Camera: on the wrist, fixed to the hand. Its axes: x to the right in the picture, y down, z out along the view.
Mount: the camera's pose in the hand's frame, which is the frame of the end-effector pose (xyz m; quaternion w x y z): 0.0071 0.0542 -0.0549 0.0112 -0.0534 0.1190 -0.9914
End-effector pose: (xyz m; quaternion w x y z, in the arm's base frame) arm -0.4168 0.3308 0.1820 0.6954 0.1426 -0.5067 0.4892
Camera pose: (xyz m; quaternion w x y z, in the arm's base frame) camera -0.4304 0.3988 0.1474 0.5607 0.4086 0.1923 -0.6940
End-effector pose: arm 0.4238 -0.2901 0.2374 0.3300 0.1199 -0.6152 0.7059
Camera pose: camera 0.3982 -0.2372 0.1869 0.7831 0.5096 0.1136 -0.3378
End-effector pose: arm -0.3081 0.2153 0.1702 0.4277 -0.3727 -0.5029 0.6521
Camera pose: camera -0.2702 0.2335 0.1051 0.6912 0.3940 -0.3591 -0.4879
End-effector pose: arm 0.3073 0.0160 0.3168 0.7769 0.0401 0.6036 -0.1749
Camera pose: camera 0.2754 0.0801 0.2873 0.2344 0.6186 -0.1483 0.7351
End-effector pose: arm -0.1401 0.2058 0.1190 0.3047 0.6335 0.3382 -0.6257
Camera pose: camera -0.0641 0.2188 0.1116 0.6233 0.2700 -0.7015 0.2156
